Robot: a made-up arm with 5 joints.
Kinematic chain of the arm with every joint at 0, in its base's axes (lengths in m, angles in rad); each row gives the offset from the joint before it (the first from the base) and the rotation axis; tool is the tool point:
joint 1: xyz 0 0 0.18 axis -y
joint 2: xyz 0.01 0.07 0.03 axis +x
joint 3: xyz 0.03 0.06 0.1 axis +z
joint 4: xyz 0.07 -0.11 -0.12 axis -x
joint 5: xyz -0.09 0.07 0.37 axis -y
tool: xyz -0.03 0 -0.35
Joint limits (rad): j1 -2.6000..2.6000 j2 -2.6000..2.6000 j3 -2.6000..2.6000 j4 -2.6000..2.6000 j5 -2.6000..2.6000
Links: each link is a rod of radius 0.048 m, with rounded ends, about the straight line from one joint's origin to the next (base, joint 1, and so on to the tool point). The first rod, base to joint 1, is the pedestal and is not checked.
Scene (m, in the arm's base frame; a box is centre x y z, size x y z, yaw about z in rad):
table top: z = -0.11
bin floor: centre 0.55 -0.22 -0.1 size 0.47 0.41 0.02 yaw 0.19
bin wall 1: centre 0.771 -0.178 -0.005 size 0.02 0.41 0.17 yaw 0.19
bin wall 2: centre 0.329 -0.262 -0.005 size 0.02 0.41 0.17 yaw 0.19
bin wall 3: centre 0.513 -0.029 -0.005 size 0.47 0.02 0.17 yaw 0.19
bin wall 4: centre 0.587 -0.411 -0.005 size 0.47 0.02 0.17 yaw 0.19
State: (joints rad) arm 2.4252 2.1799 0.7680 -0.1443 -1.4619
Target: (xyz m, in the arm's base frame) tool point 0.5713 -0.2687 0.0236
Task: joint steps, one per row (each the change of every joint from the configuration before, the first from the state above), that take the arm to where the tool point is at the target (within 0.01 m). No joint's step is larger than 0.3 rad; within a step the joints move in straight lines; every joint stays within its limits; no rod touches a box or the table.
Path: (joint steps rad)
1: -0.2439 -0.0481 -0.1557 -0.1266 -0.2680
2: -0.2438 -0.0482 -0.1558 -0.1267 -0.2679
3: -0.2439 -0.0481 -0.1557 -0.1266 -0.2680
4: -0.2438 -0.0482 -0.1557 -0.1267 -0.2679

